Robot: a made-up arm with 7 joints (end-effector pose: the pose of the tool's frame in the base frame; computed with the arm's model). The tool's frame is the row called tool. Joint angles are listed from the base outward.
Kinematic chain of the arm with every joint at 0, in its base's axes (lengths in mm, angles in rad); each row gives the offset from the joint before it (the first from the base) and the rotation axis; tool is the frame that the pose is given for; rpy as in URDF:
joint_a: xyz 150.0 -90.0 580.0 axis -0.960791 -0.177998 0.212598
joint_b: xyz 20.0 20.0 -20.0 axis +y
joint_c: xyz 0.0 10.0 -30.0 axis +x
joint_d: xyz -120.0 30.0 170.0 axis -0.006 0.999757 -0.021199
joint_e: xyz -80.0 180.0 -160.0 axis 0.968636 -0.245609 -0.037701
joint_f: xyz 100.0 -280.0 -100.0 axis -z
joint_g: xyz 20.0 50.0 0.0 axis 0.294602 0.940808 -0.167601
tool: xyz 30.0 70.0 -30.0 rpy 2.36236 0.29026 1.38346
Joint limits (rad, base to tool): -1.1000..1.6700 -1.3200..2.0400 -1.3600..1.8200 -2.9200..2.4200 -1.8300..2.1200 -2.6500..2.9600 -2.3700..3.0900
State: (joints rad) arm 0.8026 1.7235 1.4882 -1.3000 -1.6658 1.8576 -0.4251
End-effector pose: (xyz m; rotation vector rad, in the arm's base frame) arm 0.2566 -0.1957 0.9637 -0.3531 -0.9499 -1.6389
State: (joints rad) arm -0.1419 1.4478 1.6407 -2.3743 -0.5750 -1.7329 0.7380
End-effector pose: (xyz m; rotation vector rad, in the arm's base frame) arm 0.0499 -0.2280 0.4782 2.1554 1.7543 -1.1295
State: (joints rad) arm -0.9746 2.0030 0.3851 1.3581 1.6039 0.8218 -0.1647
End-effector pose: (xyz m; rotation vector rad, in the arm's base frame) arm 0.3978 -0.2193 1.0018 0.0694 -0.2158 2.4189
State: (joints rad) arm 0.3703 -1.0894 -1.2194 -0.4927 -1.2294 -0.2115 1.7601
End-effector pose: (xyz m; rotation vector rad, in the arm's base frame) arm 0.1654 0.0074 0.4520 1.8054 -0.8397 -0.2525
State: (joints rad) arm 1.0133 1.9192 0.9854 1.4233 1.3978 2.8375 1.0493
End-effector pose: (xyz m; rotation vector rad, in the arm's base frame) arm 0.3497 0.5368 0.7478 1.7911 2.3557 0.7999
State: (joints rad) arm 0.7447 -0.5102 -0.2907 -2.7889 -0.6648 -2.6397 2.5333
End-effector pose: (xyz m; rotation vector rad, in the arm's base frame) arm 0.0203 -0.0946 0.7003 1.3665 -0.7484 -0.2183
